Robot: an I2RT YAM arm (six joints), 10 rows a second.
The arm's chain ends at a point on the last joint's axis. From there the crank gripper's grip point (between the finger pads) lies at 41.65 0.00 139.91 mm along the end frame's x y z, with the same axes.
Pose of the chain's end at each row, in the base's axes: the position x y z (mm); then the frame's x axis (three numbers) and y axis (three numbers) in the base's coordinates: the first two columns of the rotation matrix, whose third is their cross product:
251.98 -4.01 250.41 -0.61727 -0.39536 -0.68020 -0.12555 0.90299 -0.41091
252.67 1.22 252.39 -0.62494 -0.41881 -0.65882 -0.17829 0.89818 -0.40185
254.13 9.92 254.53 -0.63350 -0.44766 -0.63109 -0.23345 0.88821 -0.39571
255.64 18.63 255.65 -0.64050 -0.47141 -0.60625 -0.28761 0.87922 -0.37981
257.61 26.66 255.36 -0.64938 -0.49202 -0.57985 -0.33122 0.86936 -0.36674
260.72 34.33 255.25 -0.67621 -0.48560 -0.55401 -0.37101 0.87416 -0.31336
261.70 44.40 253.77 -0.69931 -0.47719 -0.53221 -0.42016 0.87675 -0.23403
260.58 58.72 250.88 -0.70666 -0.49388 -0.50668 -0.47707 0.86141 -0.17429
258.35 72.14 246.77 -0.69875 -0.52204 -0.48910 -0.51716 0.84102 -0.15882
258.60 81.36 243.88 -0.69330 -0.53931 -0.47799 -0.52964 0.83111 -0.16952
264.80 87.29 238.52 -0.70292 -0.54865 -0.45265 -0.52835 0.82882 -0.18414
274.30 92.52 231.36 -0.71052 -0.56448 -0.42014 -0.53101 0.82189 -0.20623
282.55 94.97 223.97 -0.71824 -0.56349 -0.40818 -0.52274 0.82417 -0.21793
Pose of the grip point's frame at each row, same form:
334.93 -44.02 137.15 -0.61727 -0.39536 -0.68020 -0.12555 0.90299 -0.41091
332.98 -34.93 135.97 -0.62494 -0.41881 -0.65882 -0.17829 0.89818 -0.40185
330.95 -23.19 134.90 -0.63350 -0.44766 -0.63109 -0.23345 0.88821 -0.39571
328.59 -10.64 132.64 -0.64050 -0.47141 -0.60625 -0.28761 0.87922 -0.37981
326.34 -0.28 129.42 -0.64938 -0.49202 -0.57985 -0.33122 0.86936 -0.36674
321.60 13.22 124.27 -0.67621 -0.48560 -0.55401 -0.37101 0.87416 -0.31336
313.48 32.91 117.77 -0.69931 -0.47719 -0.53221 -0.42016 0.87675 -0.23403
304.26 54.74 111.65 -0.70666 -0.49388 -0.50668 -0.47707 0.86141 -0.17429
298.40 70.26 106.41 -0.69875 -0.52204 -0.48910 -0.51716 0.84102 -0.15882
298.10 77.87 103.39 -0.69330 -0.53931 -0.47799 -0.52964 0.83111 -0.16952
302.15 79.79 97.60 -0.70292 -0.54865 -0.45265 -0.52835 0.82882 -0.18414
309.31 79.72 90.22 -0.71052 -0.56448 -0.42014 -0.53101 0.82189 -0.20623
316.88 79.45 82.94 -0.71824 -0.56349 -0.40818 -0.52274 0.82417 -0.21793

